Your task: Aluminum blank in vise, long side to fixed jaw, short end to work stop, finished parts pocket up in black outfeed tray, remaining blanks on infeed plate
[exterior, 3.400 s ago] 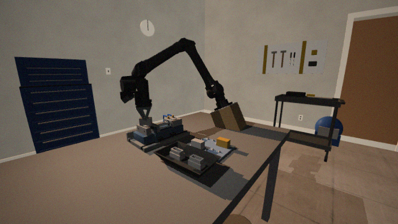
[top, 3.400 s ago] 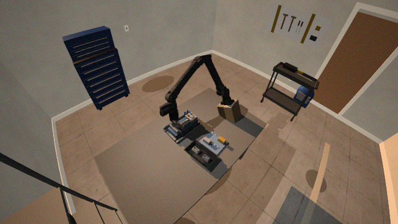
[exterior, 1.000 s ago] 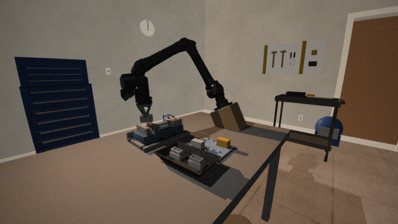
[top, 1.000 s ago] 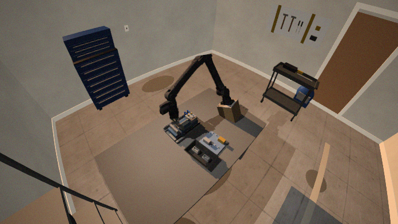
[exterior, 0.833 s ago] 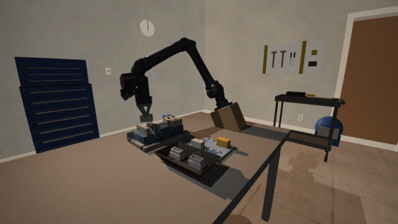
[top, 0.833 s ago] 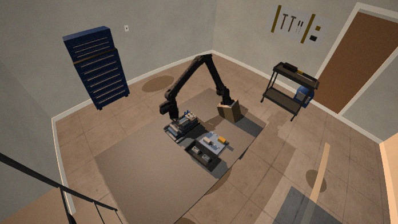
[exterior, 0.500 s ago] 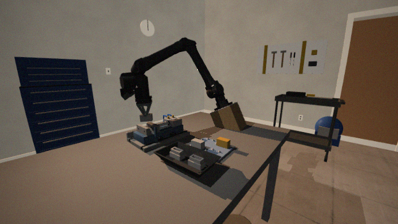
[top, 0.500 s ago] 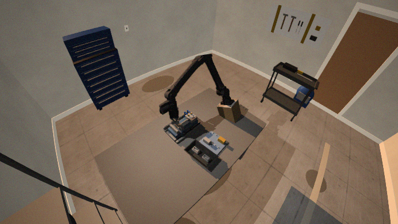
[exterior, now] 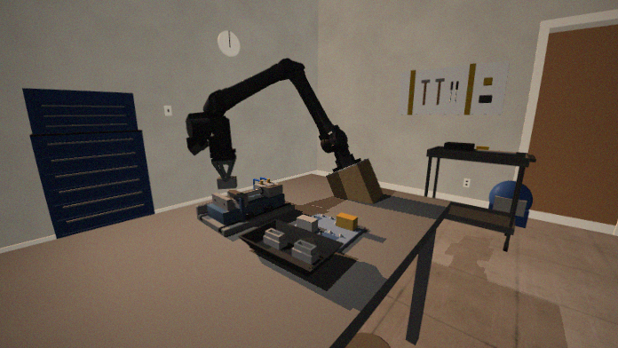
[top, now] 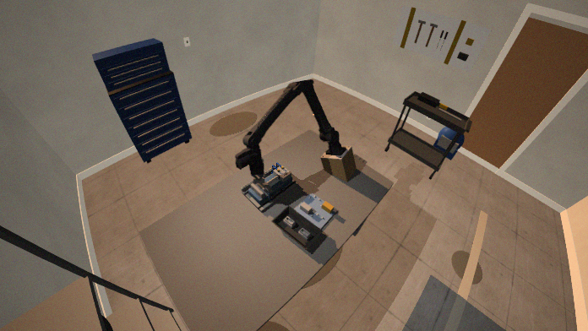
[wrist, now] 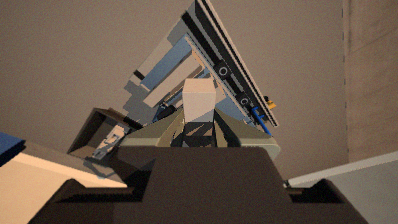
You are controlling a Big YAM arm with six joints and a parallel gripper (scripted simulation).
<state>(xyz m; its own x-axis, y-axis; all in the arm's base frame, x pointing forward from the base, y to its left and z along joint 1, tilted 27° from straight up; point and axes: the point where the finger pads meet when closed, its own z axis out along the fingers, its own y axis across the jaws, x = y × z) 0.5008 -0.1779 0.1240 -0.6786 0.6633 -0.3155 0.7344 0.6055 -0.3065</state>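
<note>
The vise lies 110 mm below my hand, 60 mm behind it and 30 mm to the left of it. From my hand the other things lie so: yellow brass blank 380 mm to the left, 160 mm behind, 120 mm below.
</note>
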